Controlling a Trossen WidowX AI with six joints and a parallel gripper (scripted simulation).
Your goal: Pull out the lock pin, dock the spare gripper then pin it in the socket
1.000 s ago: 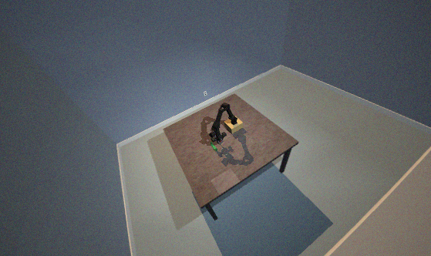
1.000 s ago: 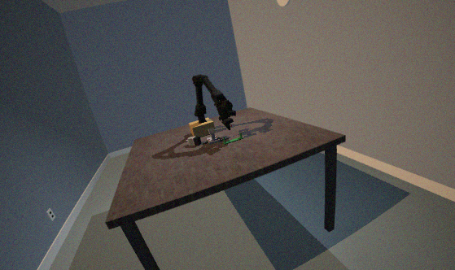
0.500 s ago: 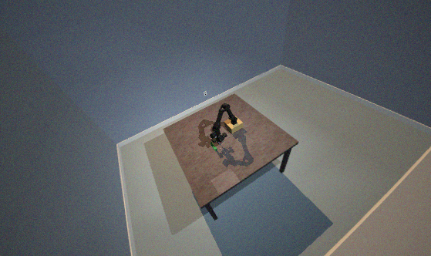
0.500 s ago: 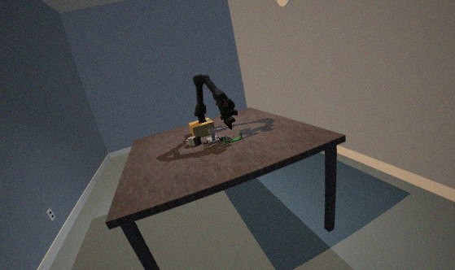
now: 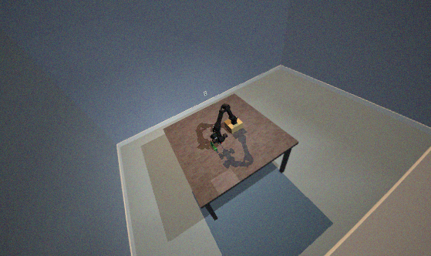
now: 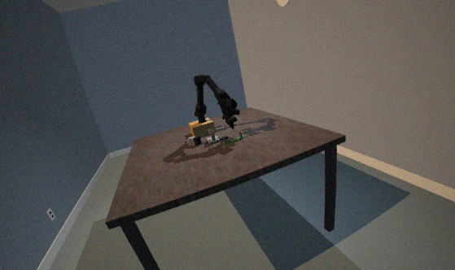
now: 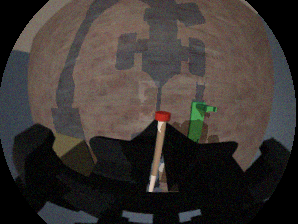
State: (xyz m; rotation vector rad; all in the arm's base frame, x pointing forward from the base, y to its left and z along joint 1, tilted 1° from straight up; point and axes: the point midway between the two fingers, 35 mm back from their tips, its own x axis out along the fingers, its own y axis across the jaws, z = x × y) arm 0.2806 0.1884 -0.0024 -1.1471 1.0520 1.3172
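Right now the green strip is 90 mm ahead of my gripper tip, 30 mm to the right of it and 30 mm below it. From my gripper tip the other things lie so: grey post: 160 mm to the right; spare gripper: 40 mm behind, 300 mm to the right, 30 mm below.
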